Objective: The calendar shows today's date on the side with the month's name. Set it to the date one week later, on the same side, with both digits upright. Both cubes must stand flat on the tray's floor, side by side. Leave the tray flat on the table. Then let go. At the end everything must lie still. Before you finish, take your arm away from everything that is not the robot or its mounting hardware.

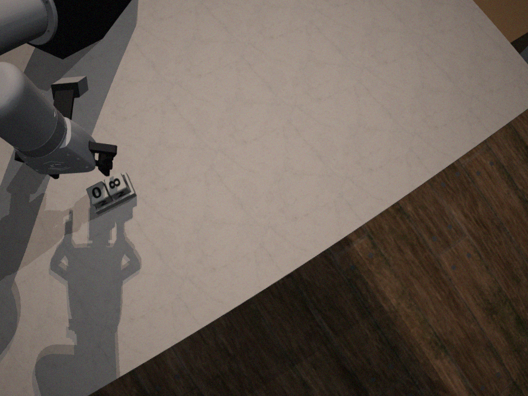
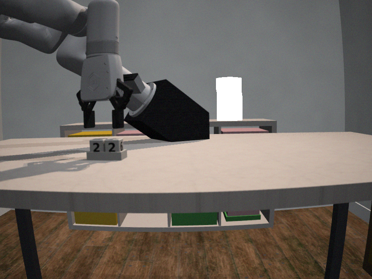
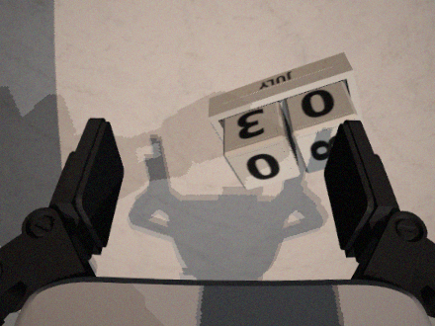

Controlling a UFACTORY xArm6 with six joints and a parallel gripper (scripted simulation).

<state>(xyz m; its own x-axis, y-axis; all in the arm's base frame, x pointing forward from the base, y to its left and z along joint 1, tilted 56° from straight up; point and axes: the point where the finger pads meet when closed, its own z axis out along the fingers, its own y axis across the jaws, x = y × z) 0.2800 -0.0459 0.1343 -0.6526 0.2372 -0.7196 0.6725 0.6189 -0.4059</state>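
My gripper is now 50 mm short of the white cube, 20 mm to the right of it and 50 mm above it. Round my hand: grey tray: 40 mm ahead, 60 mm below.
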